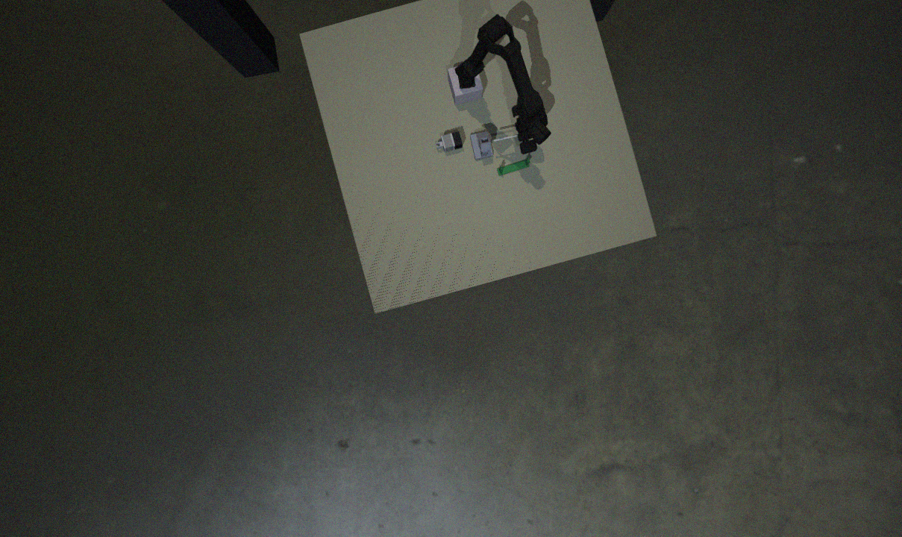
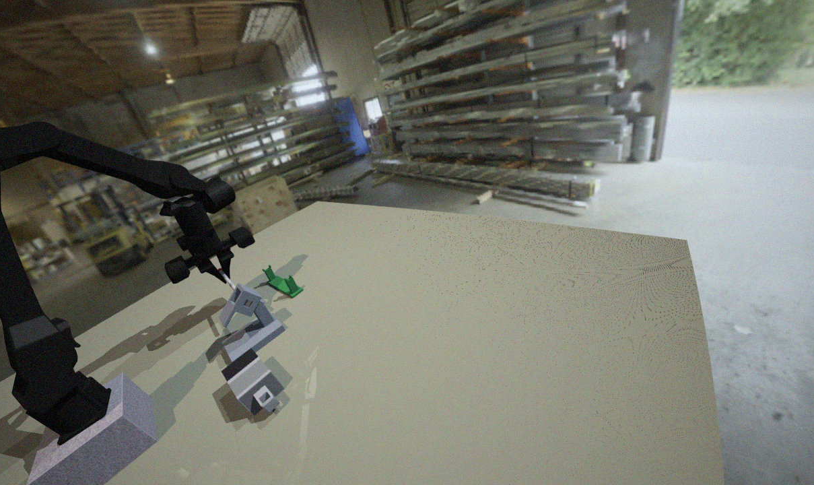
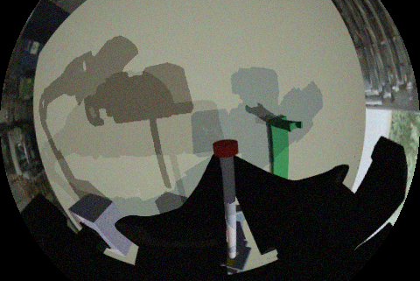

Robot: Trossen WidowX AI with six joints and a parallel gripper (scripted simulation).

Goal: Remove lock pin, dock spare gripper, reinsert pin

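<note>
Now: the green cradle 11 cm ahead of my gripper tip, 5 cm to the right of it and 4 cm below it. The rest, counted from my gripper tip: mount (17 cm to the right, 2 cm below); dark grey spare gripper (4 cm behind, 31 cm to the right, 5 cm below).
</note>
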